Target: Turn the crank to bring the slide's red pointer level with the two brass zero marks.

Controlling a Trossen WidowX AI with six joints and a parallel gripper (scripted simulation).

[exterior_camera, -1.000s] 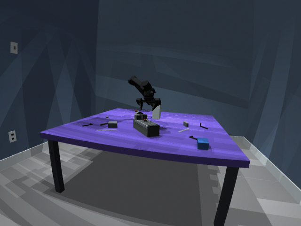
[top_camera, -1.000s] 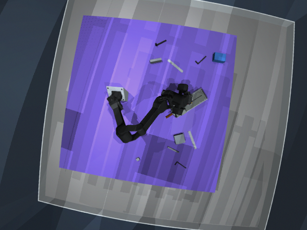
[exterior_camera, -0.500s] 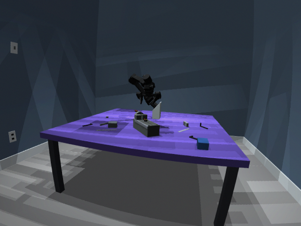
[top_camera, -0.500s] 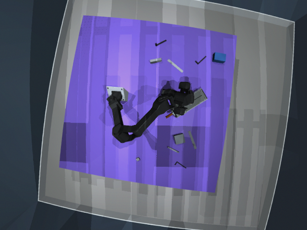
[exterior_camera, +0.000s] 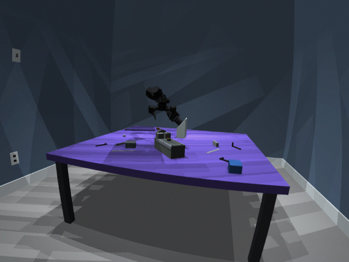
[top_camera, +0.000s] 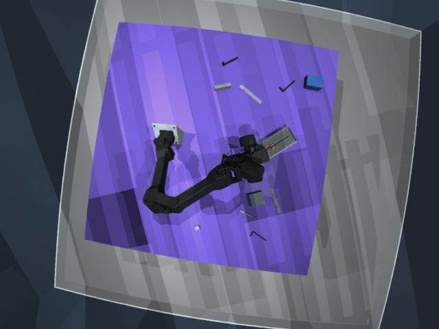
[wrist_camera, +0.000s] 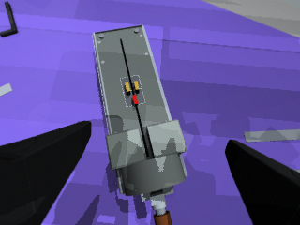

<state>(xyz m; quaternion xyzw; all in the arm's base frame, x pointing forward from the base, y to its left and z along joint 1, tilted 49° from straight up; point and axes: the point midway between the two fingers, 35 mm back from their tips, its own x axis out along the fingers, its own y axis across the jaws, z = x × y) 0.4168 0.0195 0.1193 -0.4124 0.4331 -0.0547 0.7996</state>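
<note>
The brown crank handle lies 8 cm below my gripper tip, 7 cm behind it and 4 cm to the right of it. The rest, counted from my gripper tip: dark block (37 cm to the left, 19 cm behind, 18 cm below); red pointer (12 cm below, 6 cm ahead, 5 cm to the left); grey block (21 cm to the right, 18 cm below, 3 cm ahead).
</note>
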